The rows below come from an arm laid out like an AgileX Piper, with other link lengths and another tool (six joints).
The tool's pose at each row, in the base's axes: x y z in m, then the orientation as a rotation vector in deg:
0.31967 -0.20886 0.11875 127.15 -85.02 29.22
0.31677 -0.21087 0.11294 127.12 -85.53 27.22
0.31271 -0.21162 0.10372 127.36 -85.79 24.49
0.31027 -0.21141 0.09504 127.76 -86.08 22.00
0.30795 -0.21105 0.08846 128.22 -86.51 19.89
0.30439 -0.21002 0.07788 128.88 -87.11 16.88
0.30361 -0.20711 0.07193 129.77 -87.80 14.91
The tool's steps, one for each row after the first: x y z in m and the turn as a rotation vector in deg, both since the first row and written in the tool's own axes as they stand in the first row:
-0.00250 0.00257 0.00578 -0.91 -1.17 -0.02
-0.00816 0.00531 0.01368 -2.04 -2.76 -0.39
-0.01370 0.00629 0.02073 -2.90 -4.34 -0.74
-0.01823 0.00740 0.02594 -3.46 -5.83 -0.93
-0.02579 0.00888 0.03408 -4.22 -7.96 -1.21
-0.03141 0.00778 0.03750 -4.27 -9.70 -1.30

